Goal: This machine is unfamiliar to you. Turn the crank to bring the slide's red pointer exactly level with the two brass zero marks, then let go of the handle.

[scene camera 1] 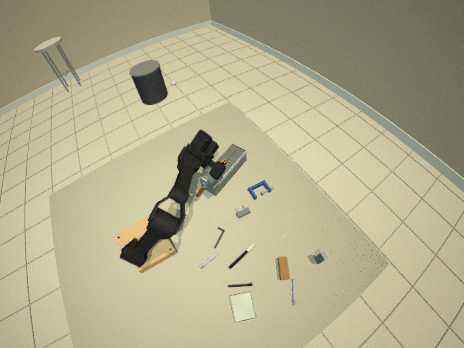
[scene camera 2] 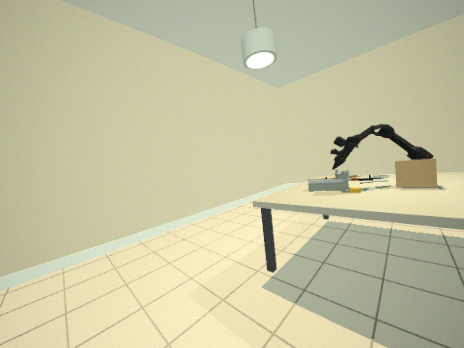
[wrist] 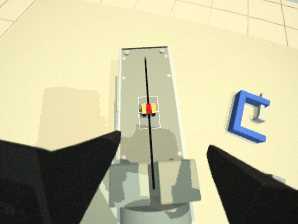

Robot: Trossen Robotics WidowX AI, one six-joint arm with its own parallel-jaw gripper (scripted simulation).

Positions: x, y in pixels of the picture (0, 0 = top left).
Labels:
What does my gripper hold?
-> Nothing.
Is my gripper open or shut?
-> Open.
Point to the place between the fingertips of my gripper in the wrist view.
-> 164, 142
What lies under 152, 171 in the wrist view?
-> A grey slide machine.

